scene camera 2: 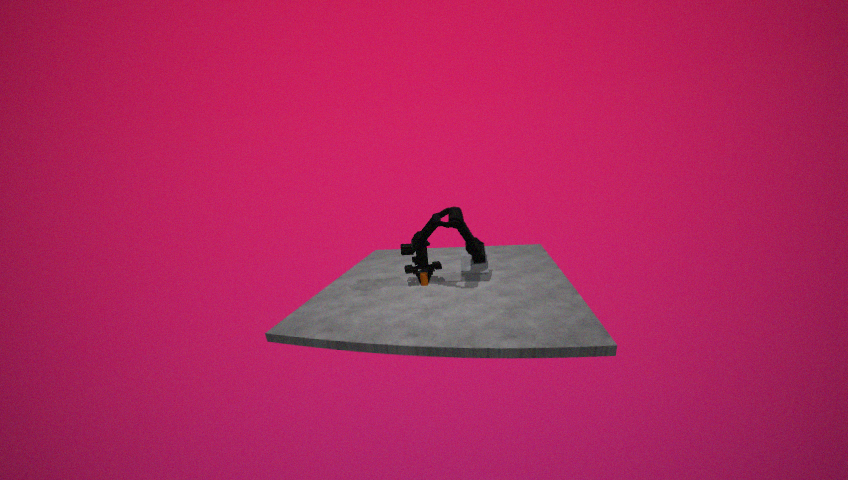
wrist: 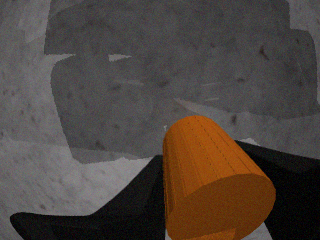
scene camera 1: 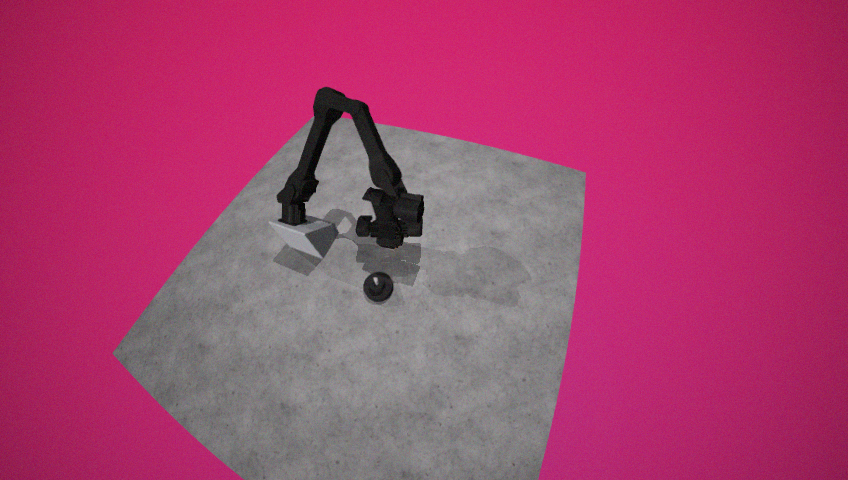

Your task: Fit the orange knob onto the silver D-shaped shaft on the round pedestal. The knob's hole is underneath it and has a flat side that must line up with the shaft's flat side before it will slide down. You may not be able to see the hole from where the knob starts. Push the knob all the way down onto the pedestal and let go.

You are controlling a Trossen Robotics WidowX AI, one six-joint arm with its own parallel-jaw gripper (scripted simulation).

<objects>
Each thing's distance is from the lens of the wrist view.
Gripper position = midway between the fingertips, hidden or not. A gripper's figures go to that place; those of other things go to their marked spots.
my gripper (wrist: 197, 155): 10 cm
orange knob (wrist: 208, 179): 5 cm
</objects>
